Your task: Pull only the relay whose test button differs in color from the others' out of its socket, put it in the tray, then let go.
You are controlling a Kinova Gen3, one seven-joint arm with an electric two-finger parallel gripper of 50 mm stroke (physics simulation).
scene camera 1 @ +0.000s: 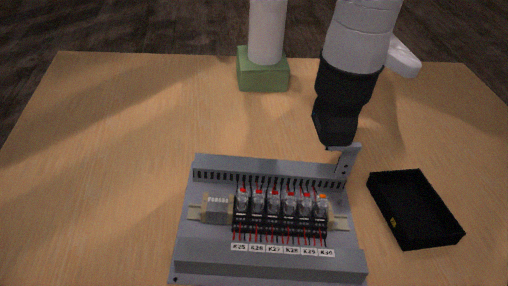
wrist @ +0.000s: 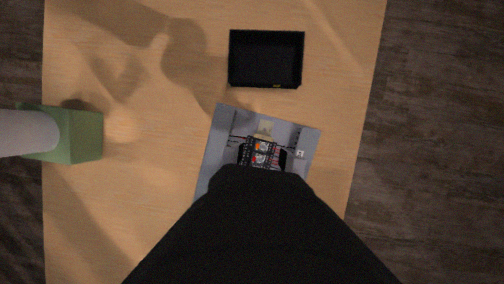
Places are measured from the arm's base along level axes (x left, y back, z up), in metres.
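Where they show: gripper, fingertip midpoint: (scene camera 1: 336,161) (wrist: 261,153); arm's base, origin of the base link: (scene camera 1: 264,56) (wrist: 41,131).
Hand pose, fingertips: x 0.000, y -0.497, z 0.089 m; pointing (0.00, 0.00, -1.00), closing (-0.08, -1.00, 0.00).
Things, the pixels of their top centre, and the offset from my fingertips. "spot": a spot on its surface instead.
- relay with the orange test button, middle of its top: (scene camera 1: 323,199) (wrist: 261,147) dx -0.002, dy -0.003, dz -0.089 m
- red-button relay, middle of its top: (scene camera 1: 275,195) dx -0.084, dy +0.014, dz -0.089 m
- black tray, surface spot: (scene camera 1: 422,210) (wrist: 266,51) spot: dx +0.222, dy -0.001, dz -0.155 m
The relay with the orange test button (scene camera 1: 321,204) (wrist: 263,146) sits in its socket at the K30 end of the row. Several other relays, such as the red-button relay (scene camera 1: 273,202) at K27, stand in the row beside it. My gripper (scene camera 1: 342,172) (wrist: 261,153) is open and empty. It hangs above the panel, behind the K30 end in the scene view. In the wrist view, its dark fingertips show on either side of the row's end, and the wrist body hides most of the relays. The black tray (scene camera 1: 422,210) (wrist: 266,60) is empty and lies beside the panel.
The grey panel (scene camera 1: 270,262) (wrist: 210,165) has raised wire ducts along both long sides. Grey terminal blocks (scene camera 1: 218,210) stand at the row's K25 end. A green block (scene camera 1: 262,80) (wrist: 85,135) with a pale column (scene camera 1: 267,32) (wrist: 27,132) stands at the table's back.
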